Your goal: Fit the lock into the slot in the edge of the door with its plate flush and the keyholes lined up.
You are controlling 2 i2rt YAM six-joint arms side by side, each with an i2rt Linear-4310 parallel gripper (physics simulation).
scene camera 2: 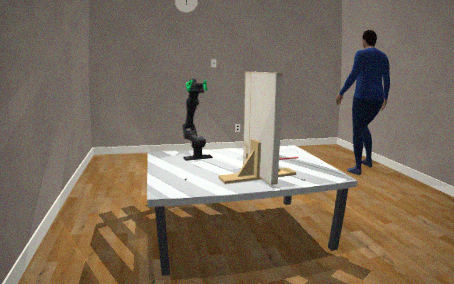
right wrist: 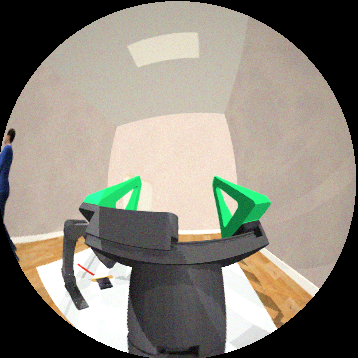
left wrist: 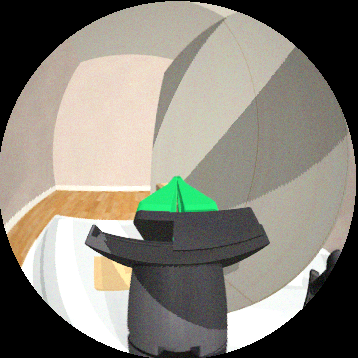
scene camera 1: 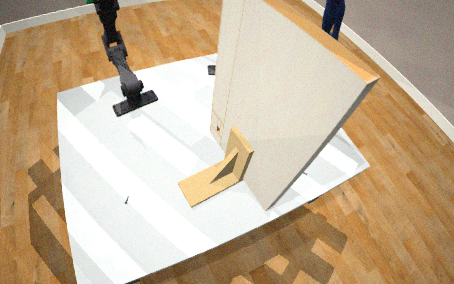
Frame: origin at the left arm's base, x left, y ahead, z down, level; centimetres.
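Seen in the pictures: left gripper, fingertip midpoint: (left wrist: pixel 176 179); right gripper, fingertip midpoint: (scene camera 2: pixel 198 80) (right wrist: pixel 176 179); right arm's base, link origin: (scene camera 2: pixel 198 158) (scene camera 1: pixel 135 103).
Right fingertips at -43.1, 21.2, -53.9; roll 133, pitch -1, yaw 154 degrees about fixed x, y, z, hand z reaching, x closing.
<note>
Offsets run from my right fingertips to a thing's top centre, as dx, dy, dz. "spot": to the spot under its first point. Level surfaces: height alone.
The pale door (scene camera 1: pixel 295 100) (scene camera 2: pixel 261 125) (left wrist: pixel 215 130) stands upright on the table. A small square hole {spot: +33.8, +21.8, +45.7} (scene camera 1: pixel 218 129) shows low on its face in scene camera 1. The slot in its edge cannot be made out. The lock {+43.7, -0.7, +51.3} (right wrist: pixel 104 282), a black case with a yellow plate, lies on the table in the right wrist view, away from both grippers. My left gripper (left wrist: pixel 176 179) is shut, its green fingertips together with nothing seen between them, close to the door's face. My right gripper (scene camera 2: pixel 197 85) (right wrist: pixel 176 179) is open and empty, high above the table.
A wooden bracket {spot: +39.1, +38.9, +39.0} (scene camera 1: pixel 242 160) (scene camera 2: pixel 256 157) stands against the door; its foot shows beside the left wrist. A red rod {+62.3, -6.3, +53.3} (scene camera 2: pixel 289 158) (right wrist: pixel 85 270) and small dark screws {+0.3, +44.4, +52.9} (scene camera 1: pixel 126 199) {+66.8, +38.4, +52.9} (scene camera 1: pixel 304 173) lie on the table {dz +53.9} (scene camera 1: pixel 100 200). A person (scene camera 2: pixel 370 80) stands beyond the table.
</note>
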